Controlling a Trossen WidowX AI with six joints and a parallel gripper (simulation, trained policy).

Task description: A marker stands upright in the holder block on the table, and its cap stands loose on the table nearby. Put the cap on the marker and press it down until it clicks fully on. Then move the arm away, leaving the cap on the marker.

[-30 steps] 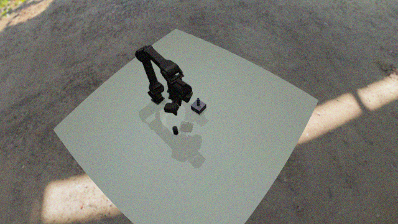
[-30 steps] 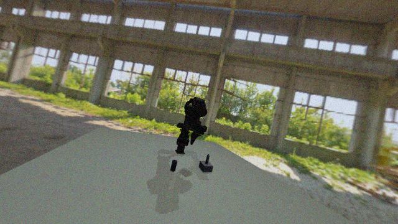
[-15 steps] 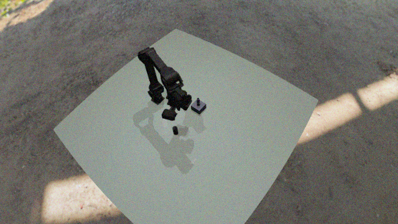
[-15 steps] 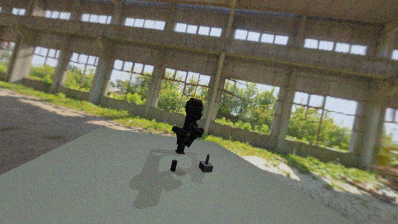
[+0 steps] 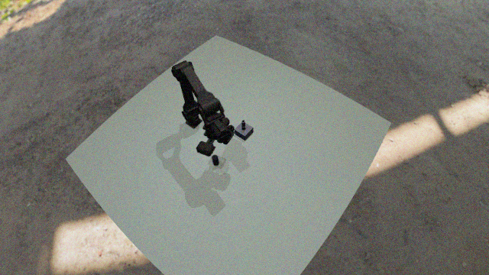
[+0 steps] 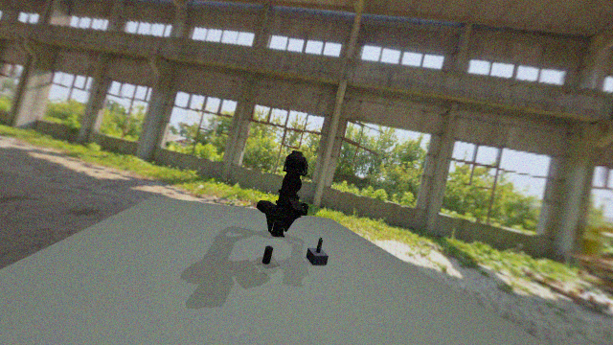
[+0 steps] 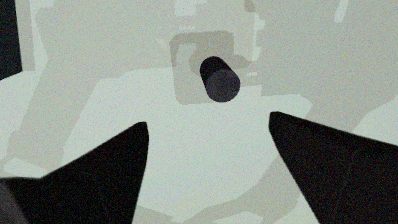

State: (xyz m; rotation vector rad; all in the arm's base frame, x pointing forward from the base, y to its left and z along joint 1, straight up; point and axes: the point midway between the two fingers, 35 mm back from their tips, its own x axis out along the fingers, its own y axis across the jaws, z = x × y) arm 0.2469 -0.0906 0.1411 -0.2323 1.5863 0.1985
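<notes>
The black cap lies 8 cm below my gripper tip, 2 cm to the right of it and 1 cm ahead of it. Round my gripper tip: grey holder block 19 cm to the left, 9 cm below.
</notes>
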